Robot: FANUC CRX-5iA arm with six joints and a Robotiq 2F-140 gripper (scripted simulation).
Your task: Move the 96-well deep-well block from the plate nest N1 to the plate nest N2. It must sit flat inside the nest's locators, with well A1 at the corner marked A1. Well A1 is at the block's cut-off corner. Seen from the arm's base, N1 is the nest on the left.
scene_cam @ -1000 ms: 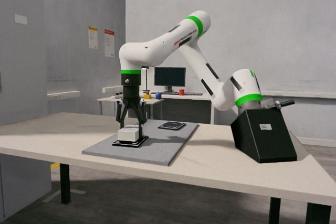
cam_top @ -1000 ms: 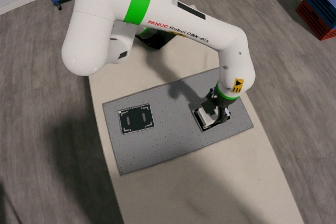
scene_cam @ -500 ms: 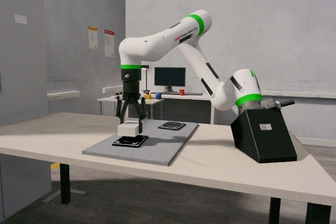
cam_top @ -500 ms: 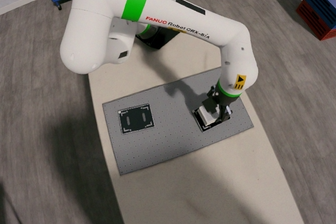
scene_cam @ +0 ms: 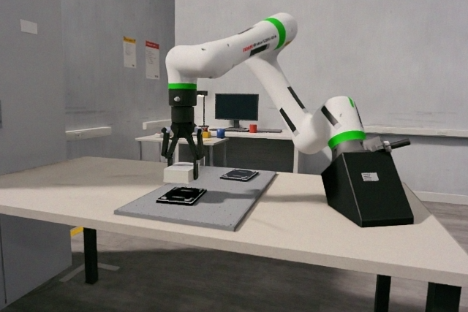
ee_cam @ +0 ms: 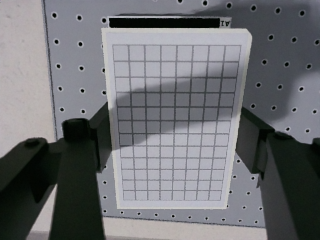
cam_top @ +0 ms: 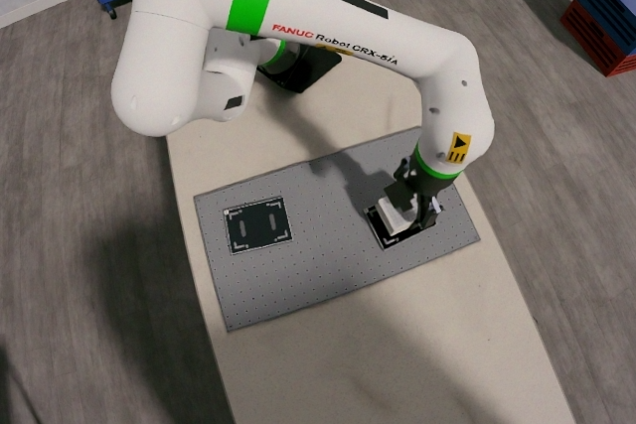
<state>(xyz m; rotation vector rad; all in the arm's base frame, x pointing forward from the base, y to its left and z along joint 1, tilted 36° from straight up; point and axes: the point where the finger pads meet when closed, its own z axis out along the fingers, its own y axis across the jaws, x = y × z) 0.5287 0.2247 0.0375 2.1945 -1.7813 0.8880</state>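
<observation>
Now: the black plate nest N2 90 mm behind my hand, 360 mm to the right of it and 90 mm below it. The rest, counted from my hand: plate nest N1: 90 mm below; then white 96-well deep-well block: 10 mm below.
</observation>
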